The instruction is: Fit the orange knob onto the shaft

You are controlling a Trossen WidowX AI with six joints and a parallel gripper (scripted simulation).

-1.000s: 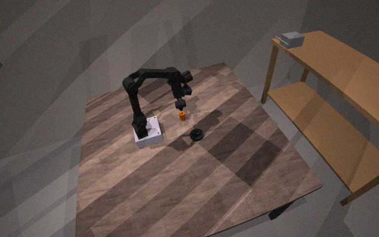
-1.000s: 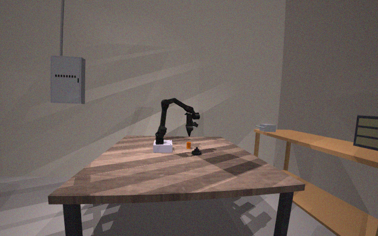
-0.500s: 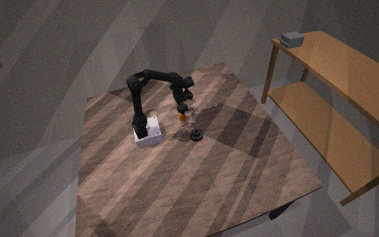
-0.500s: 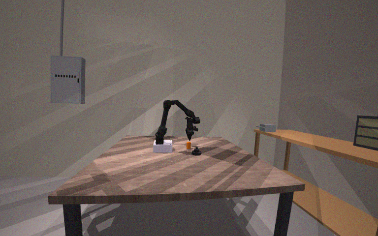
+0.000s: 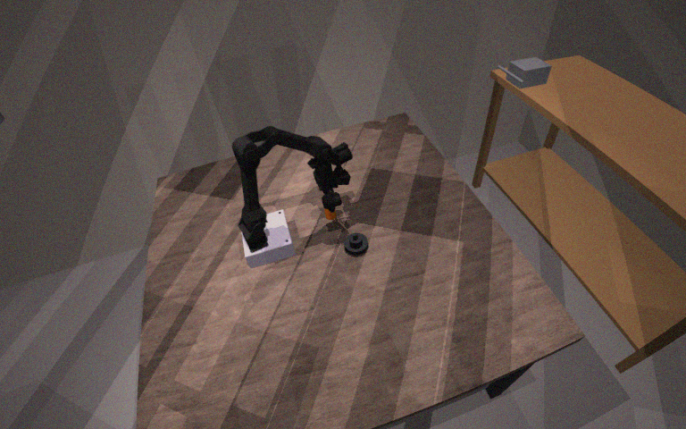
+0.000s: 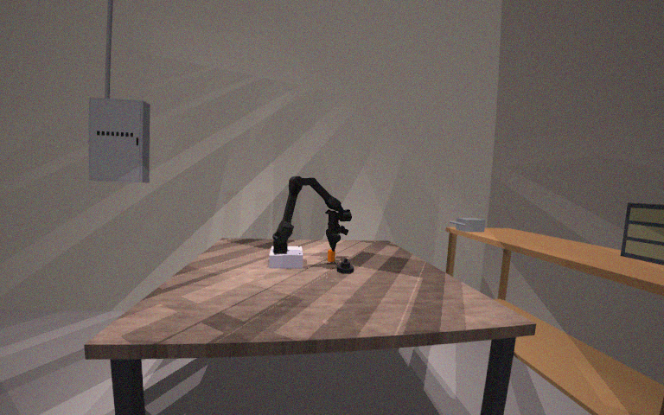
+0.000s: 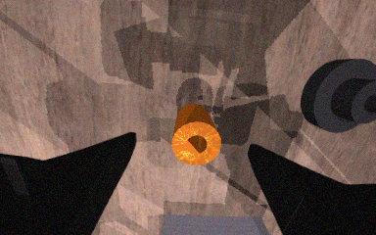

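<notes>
The orange knob is 4 cm below my gripper tip. The rest, counted from my gripper tip: round pedestal 1 cm ahead, 18 cm to the right, 4 cm below.
</notes>
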